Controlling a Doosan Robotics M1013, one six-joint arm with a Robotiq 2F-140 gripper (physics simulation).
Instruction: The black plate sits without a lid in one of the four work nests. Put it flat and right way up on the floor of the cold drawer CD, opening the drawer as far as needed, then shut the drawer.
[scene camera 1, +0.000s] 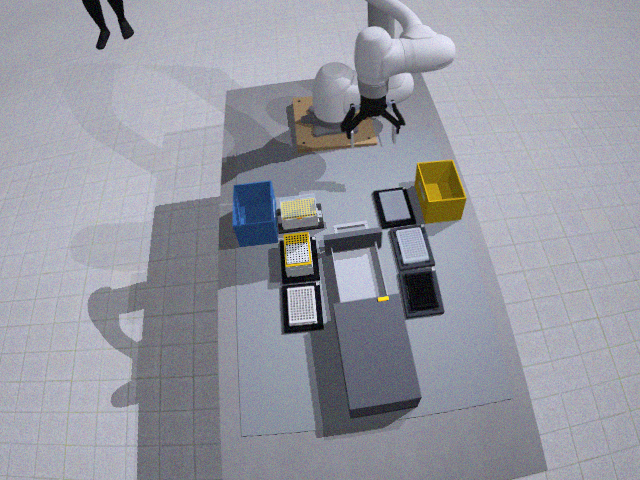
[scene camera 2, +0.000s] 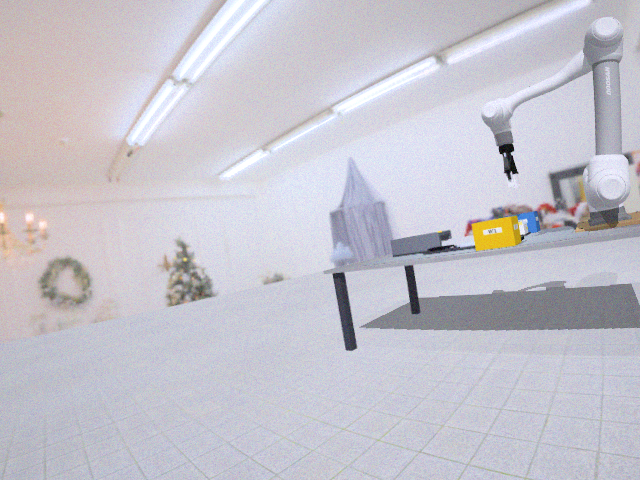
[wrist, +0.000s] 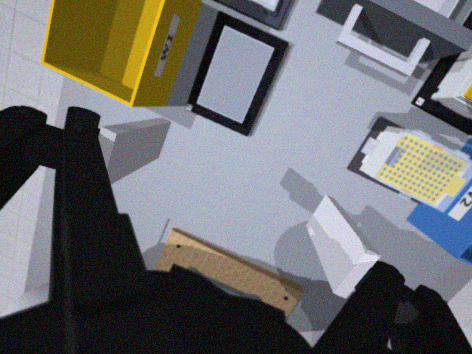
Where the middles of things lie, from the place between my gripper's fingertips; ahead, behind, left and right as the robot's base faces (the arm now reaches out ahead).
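Labels:
The black plate (scene camera 1: 420, 286) is far ahead of my hand, a fair way below it and a little to the left of it. As for the yellow-and-white rack (scene camera 1: 297, 247), I find it 240 mm ahead of my hand, 290 mm to the right of it and 210 mm below it. Going by their middles, the rack is the nearest to my hand of the things named here.

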